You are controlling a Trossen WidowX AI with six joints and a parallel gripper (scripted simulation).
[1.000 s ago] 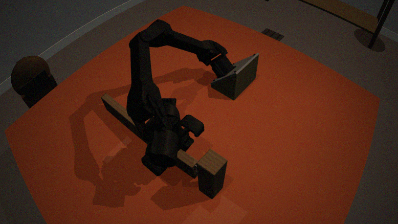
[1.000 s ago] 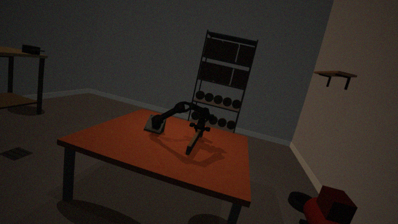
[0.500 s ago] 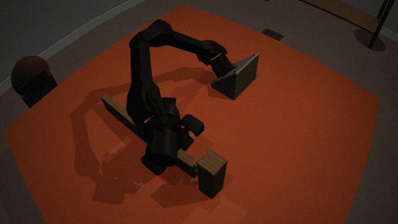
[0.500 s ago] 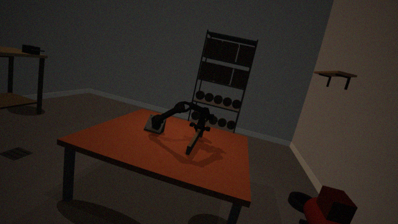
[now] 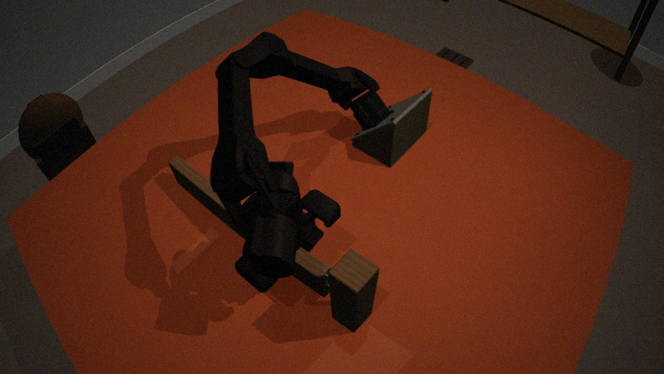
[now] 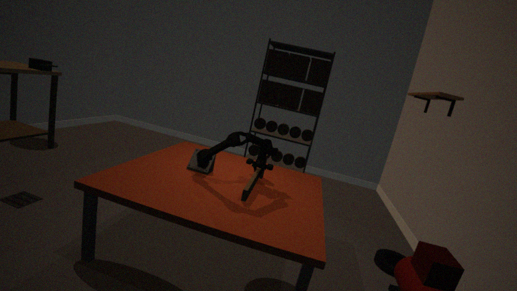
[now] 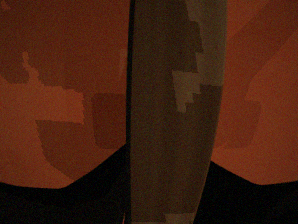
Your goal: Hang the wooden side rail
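My gripper tip is 12 cm to the right of the wooden headboard post, 4 cm below it and 1 cm past it.
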